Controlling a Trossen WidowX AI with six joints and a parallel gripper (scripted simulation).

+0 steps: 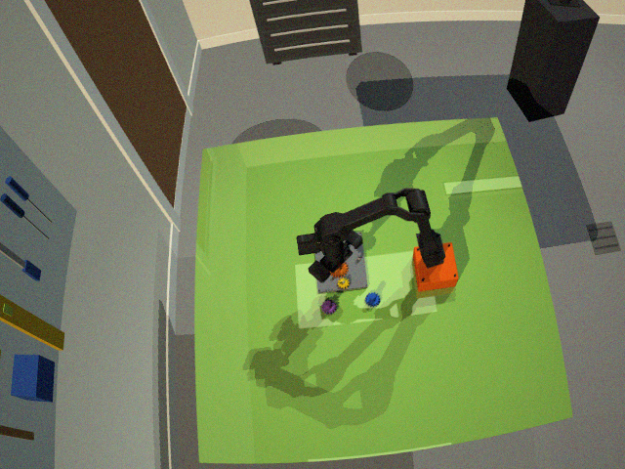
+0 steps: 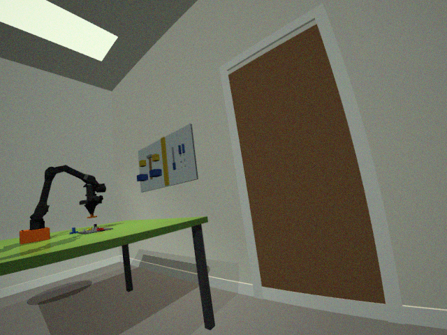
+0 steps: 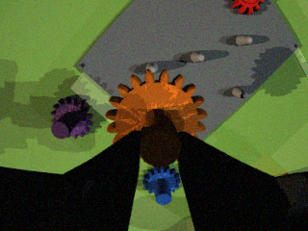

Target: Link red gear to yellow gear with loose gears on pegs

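Right now the red gear is 20 mm behind my gripper tip, 150 mm to the right of it and 110 mm below it. Also, from my gripper tip: orange gear (10 mm below); then yellow gear (10 mm behind, 20 mm to the left, 110 mm below); then board (20 mm behind, 70 mm to the right, 120 mm below).
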